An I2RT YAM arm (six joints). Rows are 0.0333 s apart.
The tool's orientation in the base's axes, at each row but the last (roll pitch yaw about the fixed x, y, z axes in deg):
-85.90 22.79 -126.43
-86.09 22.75 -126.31
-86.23 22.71 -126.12
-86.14 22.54 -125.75
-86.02 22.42 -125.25
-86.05 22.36 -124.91
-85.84 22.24 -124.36
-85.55 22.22 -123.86
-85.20 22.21 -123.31
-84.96 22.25 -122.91
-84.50 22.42 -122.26
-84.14 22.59 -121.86
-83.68 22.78 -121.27
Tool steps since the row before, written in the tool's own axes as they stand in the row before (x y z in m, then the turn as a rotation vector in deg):
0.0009 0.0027 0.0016 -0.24 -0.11 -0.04
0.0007 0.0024 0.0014 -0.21 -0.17 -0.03
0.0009 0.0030 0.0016 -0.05 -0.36 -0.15
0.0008 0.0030 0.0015 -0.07 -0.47 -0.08
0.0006 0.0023 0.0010 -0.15 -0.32 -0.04
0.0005 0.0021 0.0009 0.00 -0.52 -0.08
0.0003 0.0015 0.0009 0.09 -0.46 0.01
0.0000 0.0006 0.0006 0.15 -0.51 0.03
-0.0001 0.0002 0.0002 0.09 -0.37 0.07
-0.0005 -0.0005 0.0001 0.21 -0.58 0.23
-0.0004 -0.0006 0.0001 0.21 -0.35 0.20
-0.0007 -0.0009 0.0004 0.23 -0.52 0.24
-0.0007 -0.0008 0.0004 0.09 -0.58 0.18
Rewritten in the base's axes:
0.0015 -0.0009 -0.0027 0.07 0.17 0.19
0.0014 -0.0007 -0.0024 0.04 0.13 0.24
0.0016 -0.0008 -0.0030 -0.19 0.03 0.34
0.0016 -0.0007 -0.0030 -0.16 -0.03 0.45
0.0011 -0.0004 -0.0023 -0.04 0.05 0.35
0.0010 -0.0003 -0.0021 -0.21 -0.09 0.47
0.0010 -0.0004 -0.0014 -0.16 -0.20 0.39
0.0007 -0.0002 -0.0005 -0.19 -0.27 0.42
0.0003 0.0000 -0.0001 -0.09 -0.21 0.31
0.0002 0.0002 0.0007 -0.08 -0.45 0.47
0.0001 0.0001 0.0007 -0.04 -0.37 0.26
0.0004 0.0001 0.0011 -0.06 -0.46 0.41
0.0004 0.0001 0.0010 -0.06 -0.33 0.51

